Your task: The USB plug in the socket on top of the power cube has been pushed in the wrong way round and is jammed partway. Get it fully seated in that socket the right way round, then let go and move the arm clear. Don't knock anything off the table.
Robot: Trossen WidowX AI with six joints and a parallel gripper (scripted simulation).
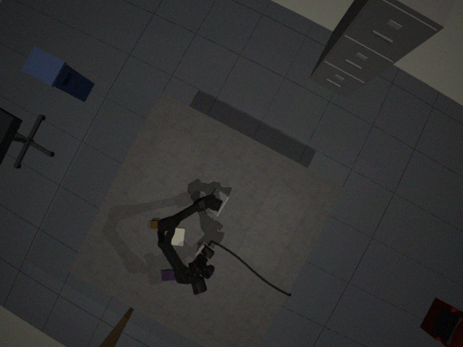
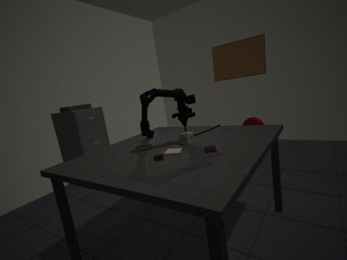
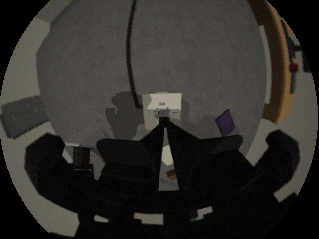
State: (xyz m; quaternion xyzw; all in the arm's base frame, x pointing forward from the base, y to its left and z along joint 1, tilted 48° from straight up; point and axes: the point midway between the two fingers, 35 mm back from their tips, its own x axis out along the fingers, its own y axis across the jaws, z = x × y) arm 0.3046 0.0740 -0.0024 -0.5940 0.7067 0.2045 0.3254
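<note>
The USB plug is 2 cm below my gripper tip. The rest, counted from my gripper tip: purple block (24 cm ahead, 12 cm to the right, 12 cm below); white pad (20 cm to the right, 12 cm below).
</note>
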